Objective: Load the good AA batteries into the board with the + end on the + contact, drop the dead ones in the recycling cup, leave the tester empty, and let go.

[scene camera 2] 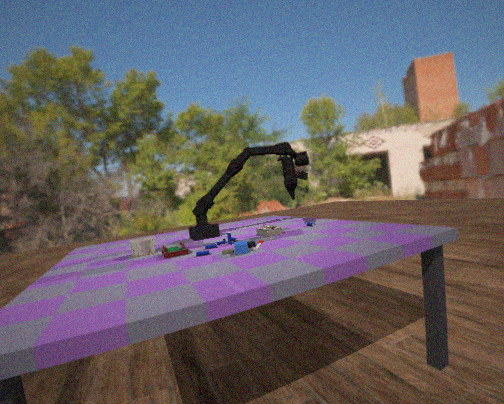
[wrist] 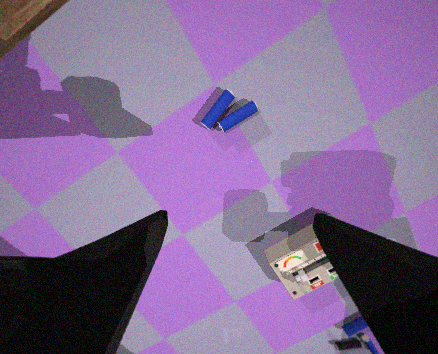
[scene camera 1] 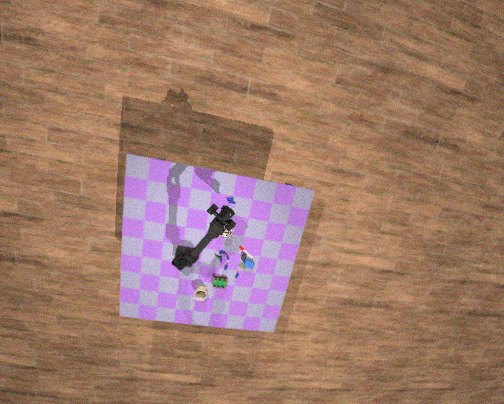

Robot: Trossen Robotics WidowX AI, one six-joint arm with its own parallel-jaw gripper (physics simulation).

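Where they show: gripper, between the fingertips: [scene camera 2: 293,199] [wrist: 240,218]; arm's base, origin of its link: [scene camera 2: 202,225].
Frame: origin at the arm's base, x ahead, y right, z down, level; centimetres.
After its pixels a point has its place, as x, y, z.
My gripper [scene camera 2: 293,195] @[25.8, -39.3, -7.8] [wrist: 240,218] @[25.8, -39.3, -7.8] is open and empty, high above the table. Two blue batteries [wrist: 218,109] @[29.4, -45.8, 4.4] [wrist: 238,117] @[30.7, -43.8, 4.4] lie close together at a slant beyond the fingertips; as a pair they are a small blue patch in scene camera 1. The beige tester [scene camera 1: 227,233] @[30.2, -20.9, 3.2] [scene camera 2: 270,230] @[33.8, -19.2, 3.4] [wrist: 295,287] @[24.0, -20.1, 3.0] is partly behind the right finger in the wrist view; its visible slot part shows no battery. The green board with reddish ends [scene camera 1: 219,281] @[28.4, 19.1, 2.6] [scene camera 2: 175,251] @[34.1, 21.9, 3.9] is too small to read its contacts. The pale cup [scene camera 1: 201,299] @[16.1, 35.2, 0.8] [scene camera 2: 143,247] @[19.6, 31.3, 2.5] stands beside it. Another blue battery [scene camera 1: 237,274] @[41.6, 13.1, 4.6] [scene camera 2: 202,253] @[42.2, 14.4, 5.1] lies near the board.
More blue pieces [scene camera 1: 225,267] @[31.7, 7.8, 4.7] [scene camera 2: 211,246] @[33.1, 7.8, 5.1] [wrist: 355,326] lie between the tester and the board. A light blue block [scene camera 1: 249,263] @[49.3, 1.6, 2.8] [scene camera 2: 241,247] @[52.4, 3.9, 3.7] and a red-tipped item [scene camera 1: 242,248] @[42.7, -9.0, 5.6] [scene camera 2: 260,243] @[45.2, -7.3, 5.5] are near them. The checkered table's edge shows at the wrist view's top left.
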